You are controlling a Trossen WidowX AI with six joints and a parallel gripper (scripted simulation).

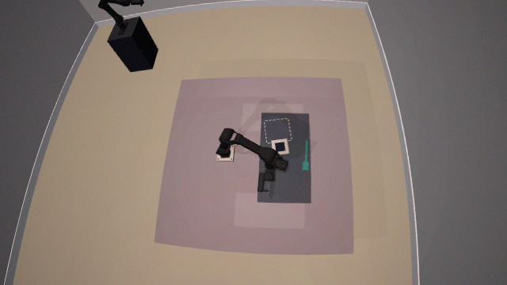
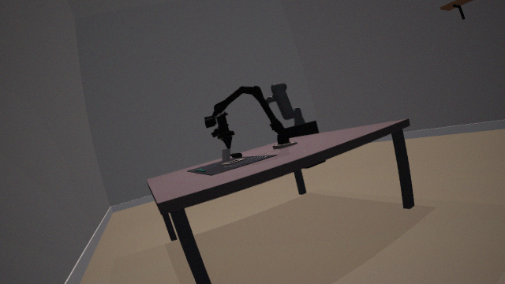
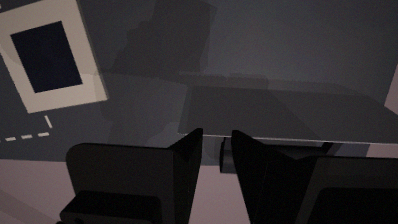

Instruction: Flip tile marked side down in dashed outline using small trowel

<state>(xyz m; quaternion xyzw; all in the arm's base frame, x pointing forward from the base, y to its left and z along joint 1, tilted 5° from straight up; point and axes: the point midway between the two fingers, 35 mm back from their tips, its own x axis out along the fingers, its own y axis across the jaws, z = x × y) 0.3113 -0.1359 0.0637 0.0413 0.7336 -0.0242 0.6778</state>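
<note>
Now: gripper tip 90 mm short of the dark mat, 120 mm to the right of it and 90 mm above it. Round my gripper tip: tile (60 mm ahead, 180 mm to the left, 70 mm below); then teal long-handled tool (230 mm ahead, 90 mm to the left, 70 mm below).
</note>
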